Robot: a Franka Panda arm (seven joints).
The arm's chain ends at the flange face. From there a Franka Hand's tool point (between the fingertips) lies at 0.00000 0.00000 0.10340 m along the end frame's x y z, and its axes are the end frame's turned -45 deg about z.
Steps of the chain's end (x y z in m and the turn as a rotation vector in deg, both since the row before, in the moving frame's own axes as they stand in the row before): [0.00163 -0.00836 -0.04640 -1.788 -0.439 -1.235]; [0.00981 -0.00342 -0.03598 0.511 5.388 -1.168]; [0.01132 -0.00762 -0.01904 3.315 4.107 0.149]
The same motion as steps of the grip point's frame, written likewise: [0.00424 -0.00301 -0.04645 -0.954 -1.575 -1.235]; [0.01693 0.01066 -0.03644 -3.449 4.171 -1.168]; [0.02285 0.00364 -0.01948 -0.560 5.248 0.149]
